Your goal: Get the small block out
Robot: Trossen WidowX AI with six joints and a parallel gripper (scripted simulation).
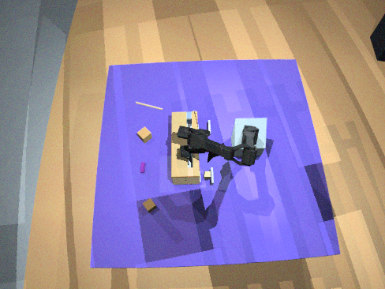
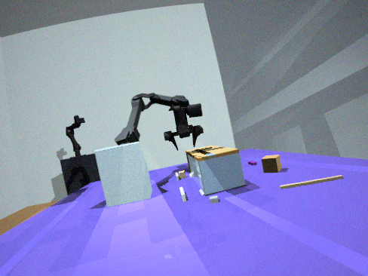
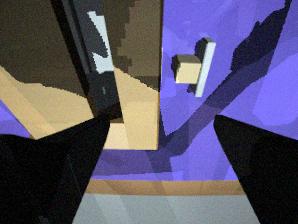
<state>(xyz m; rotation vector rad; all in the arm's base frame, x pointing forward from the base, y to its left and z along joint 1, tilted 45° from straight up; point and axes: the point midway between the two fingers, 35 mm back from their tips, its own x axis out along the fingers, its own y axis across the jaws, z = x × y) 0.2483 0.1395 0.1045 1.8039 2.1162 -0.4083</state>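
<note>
The tan block is 130 mm below my gripper tip, 50 mm behind it and 20 mm to the left of it. From my gripper tip the other things lie so: thin wooden stick (410 mm to the right, 340 mm ahead, 140 mm below); then box (120 mm to the right, 80 mm below, 50 mm ahead).
</note>
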